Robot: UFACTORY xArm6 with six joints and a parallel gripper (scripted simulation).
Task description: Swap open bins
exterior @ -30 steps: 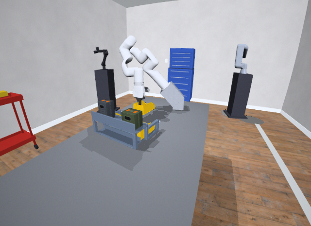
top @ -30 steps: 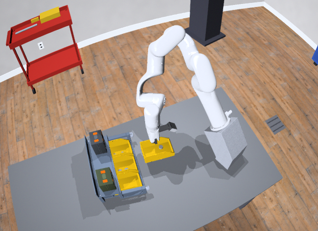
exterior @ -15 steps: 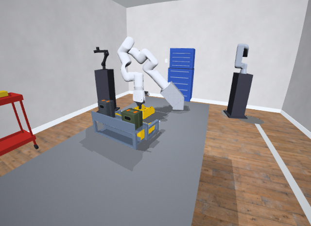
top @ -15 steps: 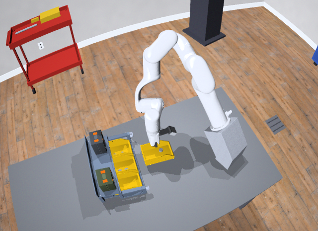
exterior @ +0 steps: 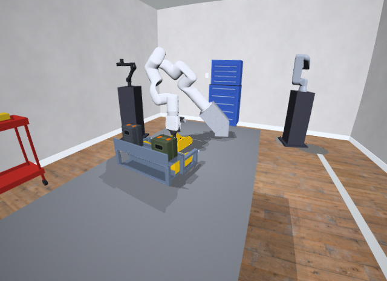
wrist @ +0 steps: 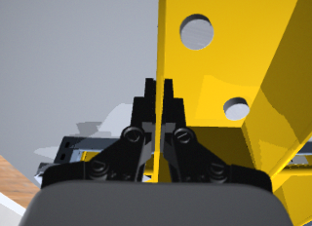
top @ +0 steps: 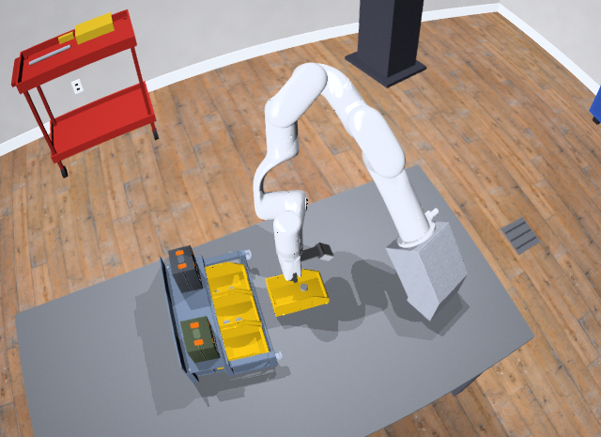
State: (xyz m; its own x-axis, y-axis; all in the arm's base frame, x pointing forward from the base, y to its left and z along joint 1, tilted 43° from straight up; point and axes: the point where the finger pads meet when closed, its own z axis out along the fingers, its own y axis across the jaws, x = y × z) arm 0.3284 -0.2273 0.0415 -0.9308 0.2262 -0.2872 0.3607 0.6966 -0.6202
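My hand is 140 mm short of the shelf lip, 20 mm to the right of it and 60 mm above it. Round my hand: olive box: 360 mm ahead, 50 mm to the left, 80 mm above; then dark grey box: 270 mm ahead, 160 mm to the right, 90 mm above.
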